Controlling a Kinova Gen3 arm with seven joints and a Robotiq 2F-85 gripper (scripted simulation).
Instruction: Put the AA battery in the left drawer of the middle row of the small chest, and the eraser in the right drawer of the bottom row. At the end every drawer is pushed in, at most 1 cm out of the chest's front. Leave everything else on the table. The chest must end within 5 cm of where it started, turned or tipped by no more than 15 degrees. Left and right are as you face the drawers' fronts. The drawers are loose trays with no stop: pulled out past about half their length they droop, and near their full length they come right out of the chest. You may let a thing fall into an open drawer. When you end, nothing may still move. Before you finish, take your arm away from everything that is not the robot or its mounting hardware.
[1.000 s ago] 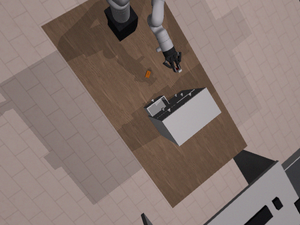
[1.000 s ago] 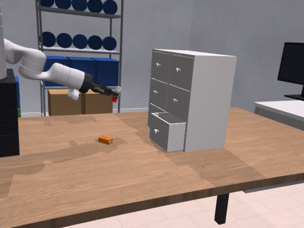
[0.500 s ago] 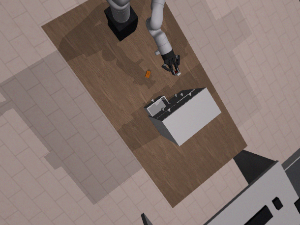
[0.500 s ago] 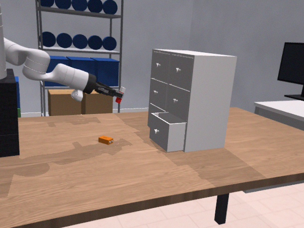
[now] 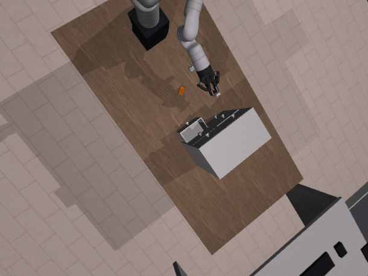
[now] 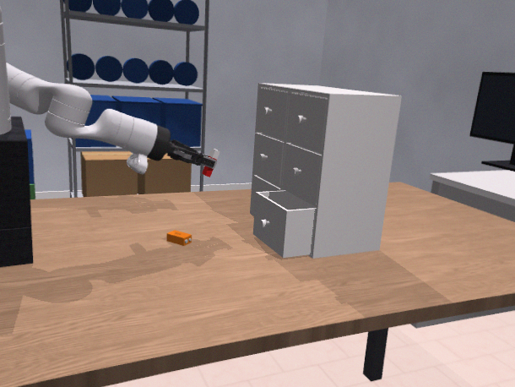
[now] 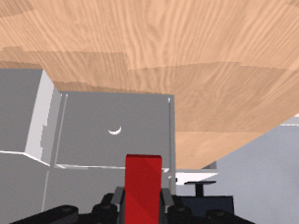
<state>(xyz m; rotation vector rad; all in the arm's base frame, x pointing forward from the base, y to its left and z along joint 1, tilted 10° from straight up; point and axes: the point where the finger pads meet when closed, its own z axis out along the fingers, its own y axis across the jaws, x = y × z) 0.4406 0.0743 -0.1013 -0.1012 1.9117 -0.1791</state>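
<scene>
Right now the AA battery is 210 mm ahead of my hand, 70 mm to the right of it and 30 mm below it. From my hand the other things lie so: eraser: 10 mm ahead; orange battery: 90 mm behind, 110 mm to the right, 150 mm below.
</scene>
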